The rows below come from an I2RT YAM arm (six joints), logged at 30 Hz.
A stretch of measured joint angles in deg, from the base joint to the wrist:
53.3, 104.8, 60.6, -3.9, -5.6, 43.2
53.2, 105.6, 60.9, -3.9, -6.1, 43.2
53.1, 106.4, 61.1, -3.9, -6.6, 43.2
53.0, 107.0, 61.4, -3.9, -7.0, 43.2
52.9, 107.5, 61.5, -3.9, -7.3, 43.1
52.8, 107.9, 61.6, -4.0, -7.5, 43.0
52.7, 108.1, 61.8, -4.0, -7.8, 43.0
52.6, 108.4, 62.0, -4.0, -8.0, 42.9
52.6, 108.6, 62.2, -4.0, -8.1, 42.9
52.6, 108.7, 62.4, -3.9, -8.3, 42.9
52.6, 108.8, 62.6, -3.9, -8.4, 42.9
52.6, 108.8, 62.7, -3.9, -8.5, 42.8
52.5, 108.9, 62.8, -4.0, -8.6, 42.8
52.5, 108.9, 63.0, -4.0, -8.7, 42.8
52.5, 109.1, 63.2, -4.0, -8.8, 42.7
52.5, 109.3, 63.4, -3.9, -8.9, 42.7
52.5, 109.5, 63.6, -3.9, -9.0, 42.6
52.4, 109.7, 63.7, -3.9, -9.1, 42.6
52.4, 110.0, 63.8, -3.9, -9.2, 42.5
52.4, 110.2, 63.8, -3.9, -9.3, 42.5
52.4, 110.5, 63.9, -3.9, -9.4, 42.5
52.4, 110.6, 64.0, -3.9, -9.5, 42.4
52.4, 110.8, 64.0, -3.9, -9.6, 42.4
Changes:
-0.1, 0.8, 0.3, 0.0, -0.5, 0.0
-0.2, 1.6, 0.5, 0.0, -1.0, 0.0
-0.3, 2.2, 0.8, 0.0, -1.4, 0.0
-0.4, 2.7, 0.9, 0.0, -1.7, -0.1
-0.5, 3.1, 1.0, -0.1, -1.9, -0.2
-0.6, 3.3, 1.2, -0.1, -2.2, -0.2
-0.7, 3.6, 1.4, -0.1, -2.4, -0.3
-0.7, 3.8, 1.6, -0.1, -2.5, -0.3
-0.7, 3.9, 1.8, 0.0, -2.7, -0.3
-0.7, 4.0, 2.0, 0.0, -2.8, -0.3
-0.7, 4.0, 2.1, 0.0, -2.9, -0.4
-0.8, 4.1, 2.2, -0.1, -3.0, -0.4
-0.8, 4.1, 2.4, -0.1, -3.1, -0.4
-0.8, 4.3, 2.6, -0.1, -3.2, -0.5
-0.8, 4.5, 2.8, 0.0, -3.3, -0.5
-0.8, 4.7, 3.0, 0.0, -3.4, -0.6
-0.9, 4.9, 3.1, 0.0, -3.5, -0.6
-0.9, 5.2, 3.2, 0.0, -3.6, -0.7
-0.9, 5.4, 3.2, 0.0, -3.7, -0.7
-0.9, 5.7, 3.3, 0.0, -3.8, -0.7
-0.9, 5.8, 3.4, 0.0, -3.9, -0.8
-0.9, 6.0, 3.4, 0.0, -4.0, -0.8

